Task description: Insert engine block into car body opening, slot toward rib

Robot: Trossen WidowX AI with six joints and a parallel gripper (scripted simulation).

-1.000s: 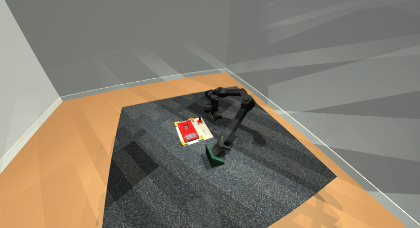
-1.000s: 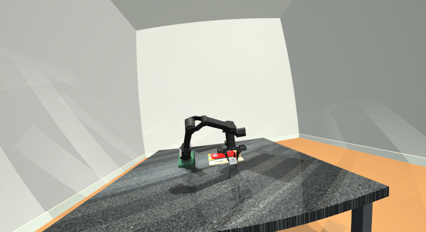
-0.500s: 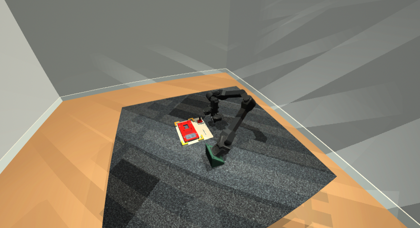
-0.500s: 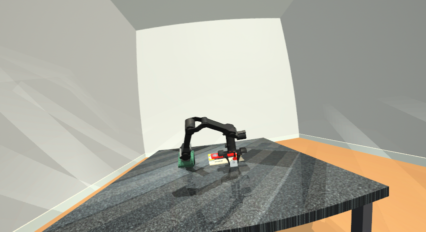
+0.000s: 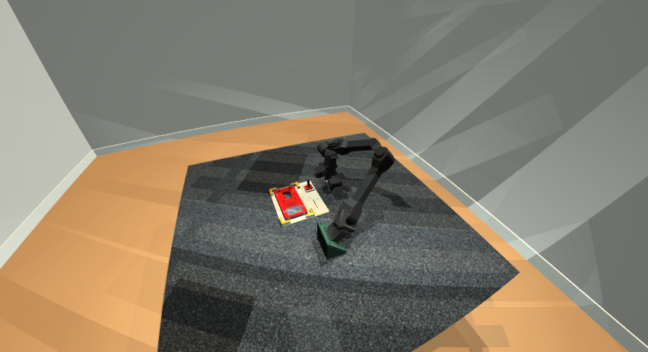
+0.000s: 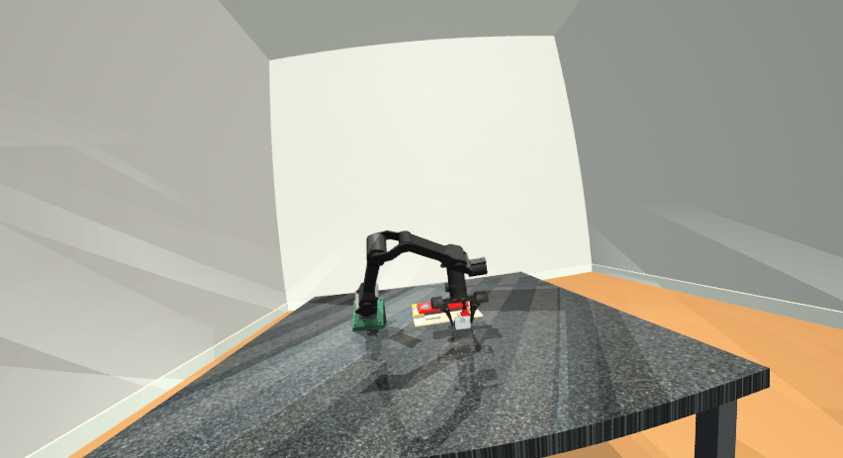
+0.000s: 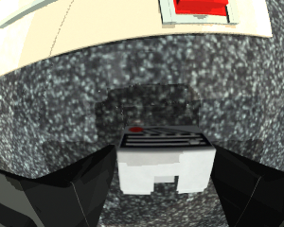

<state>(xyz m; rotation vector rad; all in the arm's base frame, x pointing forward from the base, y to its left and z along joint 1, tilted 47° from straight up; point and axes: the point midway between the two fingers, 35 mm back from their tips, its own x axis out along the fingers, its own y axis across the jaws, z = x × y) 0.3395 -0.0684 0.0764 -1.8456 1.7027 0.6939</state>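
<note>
My gripper tip is now 10 mm below the grey engine block.
</note>
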